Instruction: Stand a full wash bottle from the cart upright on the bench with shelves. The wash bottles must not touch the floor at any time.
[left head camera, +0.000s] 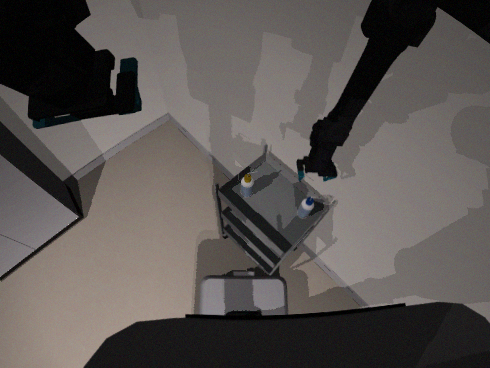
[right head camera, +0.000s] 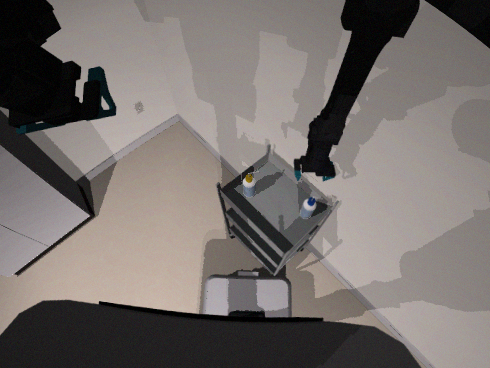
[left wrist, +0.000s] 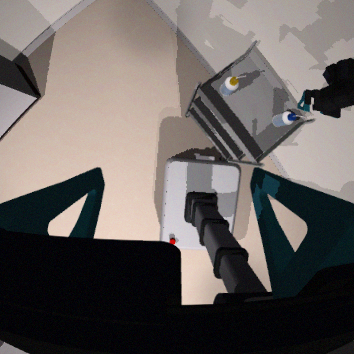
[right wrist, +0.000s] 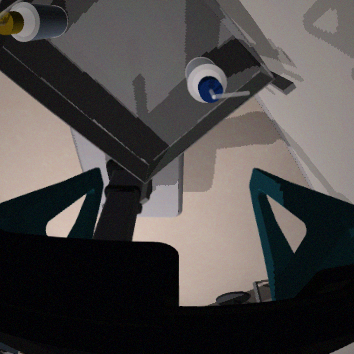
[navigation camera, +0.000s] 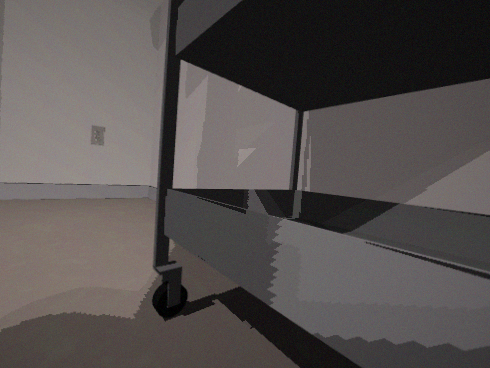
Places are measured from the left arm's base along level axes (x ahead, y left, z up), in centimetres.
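Where they show: left gripper, fingertip midpoint: (left head camera: 109, 110) (right head camera: 88, 116) (left wrist: 176, 175); right gripper, fingertip midpoint: (left head camera: 311, 179) (right head camera: 310, 179) (left wrist: 308, 108) (right wrist: 175, 175).
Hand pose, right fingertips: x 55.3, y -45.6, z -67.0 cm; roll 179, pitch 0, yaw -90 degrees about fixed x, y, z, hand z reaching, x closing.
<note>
Each offset is from my right fingertips to the top centre of the thing.
A wash bottle with a yellow cap @(dx +12.3, dy +22.1, dz -14.9 cm) (left head camera: 246, 187) (right head camera: 249, 187) (left wrist: 229, 87) (right wrist: 42, 21) and one with a blue cap @(dx +0.7, dy -5.5, dz -14.9 cm) (left head camera: 305, 207) (right head camera: 308, 208) (left wrist: 283, 119) (right wrist: 206, 80) stand upright on the top tray of the grey cart (left head camera: 260, 222) (right head camera: 262, 220) (navigation camera: 166, 150). Both bodies look blue-grey below white shoulders; their fill levels are hard to tell. My right gripper (left head camera: 314, 177) (right head camera: 313, 177) (right wrist: 175, 175) is open and empty, above the cart's far right side, near the blue-capped bottle. My left gripper (left wrist: 176, 175) is open and empty, well left of the cart. The bench with shelves is not identifiable.
A white-topped cabinet or bench (left head camera: 35, 210) (right head camera: 40, 210) (left wrist: 15, 102) with dark sides stands at the left. My robot's pale base (left head camera: 243, 295) (right head camera: 247, 295) (left wrist: 175, 205) is close to the cart's near corner. Walls meet in a corner behind the cart.
</note>
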